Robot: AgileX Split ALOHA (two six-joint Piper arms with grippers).
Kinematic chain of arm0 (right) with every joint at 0, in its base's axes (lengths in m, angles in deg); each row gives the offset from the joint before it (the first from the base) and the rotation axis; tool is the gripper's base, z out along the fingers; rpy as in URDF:
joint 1: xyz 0 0 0.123 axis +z
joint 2: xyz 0 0 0 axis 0.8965 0.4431 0
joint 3: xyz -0.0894 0.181 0.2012 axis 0.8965 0.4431 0
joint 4: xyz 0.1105 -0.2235 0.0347 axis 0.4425 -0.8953 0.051
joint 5: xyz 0 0 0 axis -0.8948 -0.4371 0.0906
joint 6: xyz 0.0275 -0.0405 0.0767 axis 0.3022 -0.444 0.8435
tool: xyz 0 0 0 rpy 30.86 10.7 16.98
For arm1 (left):
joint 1: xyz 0 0 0.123 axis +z
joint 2: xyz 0 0 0 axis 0.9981 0.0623 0
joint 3: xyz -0.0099 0.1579 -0.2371 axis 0.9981 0.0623 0
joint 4: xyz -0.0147 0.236 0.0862 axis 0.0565 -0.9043 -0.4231
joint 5: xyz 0 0 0 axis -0.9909 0.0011 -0.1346
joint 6: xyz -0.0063 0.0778 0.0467 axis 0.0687 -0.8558 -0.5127
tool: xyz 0 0 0 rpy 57.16 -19.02 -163.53
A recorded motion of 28 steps. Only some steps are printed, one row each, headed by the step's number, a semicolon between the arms.
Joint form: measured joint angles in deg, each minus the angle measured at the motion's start. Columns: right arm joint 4, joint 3, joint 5, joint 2, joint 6, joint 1; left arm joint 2, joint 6, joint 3, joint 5, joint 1, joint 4.
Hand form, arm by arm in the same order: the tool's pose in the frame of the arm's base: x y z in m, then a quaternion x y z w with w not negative. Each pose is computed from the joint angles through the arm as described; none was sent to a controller.
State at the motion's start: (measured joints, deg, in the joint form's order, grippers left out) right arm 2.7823 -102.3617 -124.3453 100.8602 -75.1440 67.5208; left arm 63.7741 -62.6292 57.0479 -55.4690 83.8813 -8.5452
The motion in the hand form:
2: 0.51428 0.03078 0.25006 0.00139 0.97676 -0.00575 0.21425; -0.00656 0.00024 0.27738 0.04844 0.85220 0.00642 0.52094
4: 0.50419 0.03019 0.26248 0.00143 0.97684 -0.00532 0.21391; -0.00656 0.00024 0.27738 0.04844 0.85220 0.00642 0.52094
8: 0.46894 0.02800 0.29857 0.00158 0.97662 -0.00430 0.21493; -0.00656 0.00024 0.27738 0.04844 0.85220 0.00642 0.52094
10: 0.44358 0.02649 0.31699 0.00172 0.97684 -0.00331 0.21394; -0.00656 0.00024 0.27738 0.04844 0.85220 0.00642 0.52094
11: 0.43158 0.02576 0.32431 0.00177 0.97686 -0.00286 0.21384; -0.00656 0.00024 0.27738 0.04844 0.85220 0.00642 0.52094
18: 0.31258 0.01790 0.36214 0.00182 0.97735 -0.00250 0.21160; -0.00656 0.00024 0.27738 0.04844 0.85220 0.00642 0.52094
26: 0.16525 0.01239 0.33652 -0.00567 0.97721 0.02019 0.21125; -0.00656 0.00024 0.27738 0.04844 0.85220 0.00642 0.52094
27: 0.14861 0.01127 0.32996 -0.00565 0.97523 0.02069 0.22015; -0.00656 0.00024 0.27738 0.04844 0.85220 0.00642 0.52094
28: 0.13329 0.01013 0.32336 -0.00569 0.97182 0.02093 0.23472; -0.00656 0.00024 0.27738 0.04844 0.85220 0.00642 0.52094
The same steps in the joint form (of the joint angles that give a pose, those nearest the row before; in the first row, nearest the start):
2: 0.00 2.71 -0.06 -2.37 0.00 0.00; 0.00 0.00 0.00 0.00 0.00 0.00
4: 0.05 6.08 0.00 -5.66 0.00 0.00; 0.00 0.00 0.00 0.00 0.00 0.00
8: 0.16 16.06 0.00 -15.75 0.00 0.00; 0.00 0.00 0.00 0.00 0.00 0.00
10: 0.28 22.53 0.00 -22.11 0.00 0.00; 0.00 0.00 0.00 0.00 0.00 0.00
11: 0.34 25.45 0.06 -24.98 0.00 0.00; 0.00 0.00 0.00 0.00 0.00 0.00
18: 0.40 51.04 0.00 -50.36 0.00 0.00; 0.00 0.00 0.00 0.00 0.00 0.00
26: 3.30 81.53 0.16 -80.83 -1.32 0.00; 0.00 0.00 0.00 0.00 0.00 0.00
27: 3.30 85.13 0.77 -84.87 -1.32 0.00; 0.00 0.00 0.00 0.00 0.00 0.00
28: 3.23 88.59 1.87 -88.94 -1.32 0.00; 0.00 0.00 0.00 0.00 0.00 0.00

